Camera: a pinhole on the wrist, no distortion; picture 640 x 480 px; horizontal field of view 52.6 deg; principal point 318.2 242.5 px. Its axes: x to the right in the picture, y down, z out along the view. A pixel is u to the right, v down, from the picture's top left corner.
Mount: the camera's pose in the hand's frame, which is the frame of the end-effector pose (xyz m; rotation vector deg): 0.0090 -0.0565 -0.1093 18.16 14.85 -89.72
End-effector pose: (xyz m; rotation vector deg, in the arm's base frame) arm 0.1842 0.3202 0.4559 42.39 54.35 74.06
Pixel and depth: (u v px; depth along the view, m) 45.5 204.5 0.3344
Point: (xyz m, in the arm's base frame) 0.4293 0.3061 0.5331
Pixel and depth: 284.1 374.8 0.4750
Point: 0.5869 0.3962 0.4154
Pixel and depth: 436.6 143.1 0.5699
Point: 0.6839 0.1890 0.3292
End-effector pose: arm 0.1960 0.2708 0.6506 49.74 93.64 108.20
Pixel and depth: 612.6 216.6 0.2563
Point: 0.2583 0.3625 0.4026
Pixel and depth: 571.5 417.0 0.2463
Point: 0.2073 0.4151 0.4344
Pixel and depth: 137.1 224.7 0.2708
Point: 0.3235 0.3926 0.5815
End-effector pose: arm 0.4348 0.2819 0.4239 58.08 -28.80 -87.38
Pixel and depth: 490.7 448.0 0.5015
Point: -0.0242 0.1548 0.2585
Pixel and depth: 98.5 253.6 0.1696
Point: 0.3417 0.2754 0.4090
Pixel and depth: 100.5 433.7 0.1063
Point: 0.3983 0.2607 0.3657
